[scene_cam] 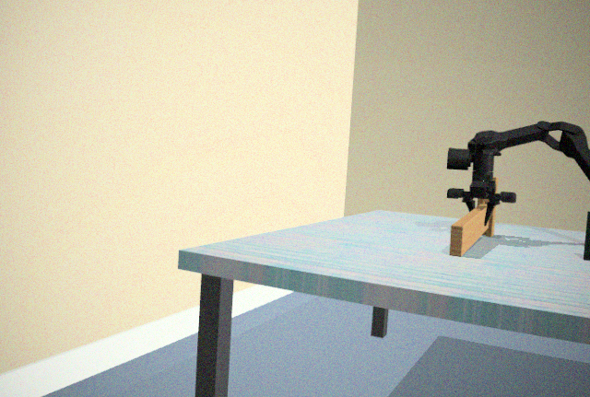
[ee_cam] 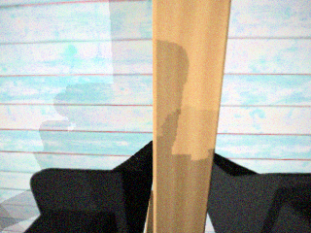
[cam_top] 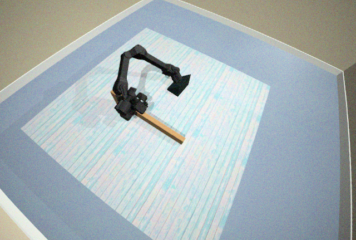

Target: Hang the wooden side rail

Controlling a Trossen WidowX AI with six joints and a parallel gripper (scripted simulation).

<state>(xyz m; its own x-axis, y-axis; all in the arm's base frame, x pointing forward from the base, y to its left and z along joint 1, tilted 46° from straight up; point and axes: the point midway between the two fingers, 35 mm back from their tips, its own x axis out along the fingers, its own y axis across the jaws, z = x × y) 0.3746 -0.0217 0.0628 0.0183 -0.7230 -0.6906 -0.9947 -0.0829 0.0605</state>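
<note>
The headboard post is 120 mm to the right of my gripper tip, 40 mm above it and 10 mm ahead of it.
</note>
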